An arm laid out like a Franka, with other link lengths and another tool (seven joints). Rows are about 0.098 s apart.
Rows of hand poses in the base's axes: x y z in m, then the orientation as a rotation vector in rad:
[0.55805, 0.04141, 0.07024, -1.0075, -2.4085, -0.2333]
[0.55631, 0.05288, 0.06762, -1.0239, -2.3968, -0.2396]
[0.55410, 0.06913, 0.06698, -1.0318, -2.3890, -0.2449]
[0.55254, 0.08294, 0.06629, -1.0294, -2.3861, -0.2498]
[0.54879, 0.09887, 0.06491, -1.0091, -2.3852, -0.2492]
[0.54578, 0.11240, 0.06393, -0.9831, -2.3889, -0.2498]
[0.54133, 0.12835, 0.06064, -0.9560, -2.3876, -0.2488]
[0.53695, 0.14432, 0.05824, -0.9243, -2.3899, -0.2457]
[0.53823, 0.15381, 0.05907, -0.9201, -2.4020, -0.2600]
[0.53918, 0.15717, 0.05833, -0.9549, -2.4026, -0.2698]
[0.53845, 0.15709, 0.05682, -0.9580, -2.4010, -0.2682]
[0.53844, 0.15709, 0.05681, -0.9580, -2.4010, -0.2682]
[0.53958, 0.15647, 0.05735, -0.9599, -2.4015, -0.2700]
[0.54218, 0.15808, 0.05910, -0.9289, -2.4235, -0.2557]
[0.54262, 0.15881, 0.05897, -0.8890, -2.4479, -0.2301]
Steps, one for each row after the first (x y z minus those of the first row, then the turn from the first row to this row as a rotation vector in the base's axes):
[-0.00174, 0.01147, -0.00262, 0.0029, 0.0044, -0.0149]
[-0.00395, 0.02772, -0.00326, 0.0065, 0.0075, -0.0230]
[-0.00551, 0.04153, -0.00395, 0.0114, 0.0089, -0.0229]
[-0.00926, 0.05746, -0.00533, 0.0176, 0.0145, -0.0091]
[-0.01227, 0.07099, -0.00631, 0.0248, 0.0168, 0.0094]
[-0.01672, 0.08694, -0.00960, 0.0330, 0.0241, 0.0280]
[-0.02110, 0.10291, -0.01200, 0.0400, 0.0297, 0.0510]
[-0.01982, 0.11240, -0.01117, 0.0459, 0.0149, 0.0534]
[-0.01887, 0.11576, -0.01191, 0.0412, 0.0039, 0.0276]
[-0.01960, 0.11568, -0.01342, 0.0398, 0.0052, 0.0255]
[-0.01961, 0.11568, -0.01343, 0.0398, 0.0052, 0.0255]
[-0.01847, 0.11506, -0.01289, 0.0402, 0.0037, 0.0239]
[-0.01587, 0.11667, -0.01114, 0.0328, -0.0042, 0.0524]
[-0.01543, 0.11740, -0.01127, 0.0200, -0.0092, 0.0896]

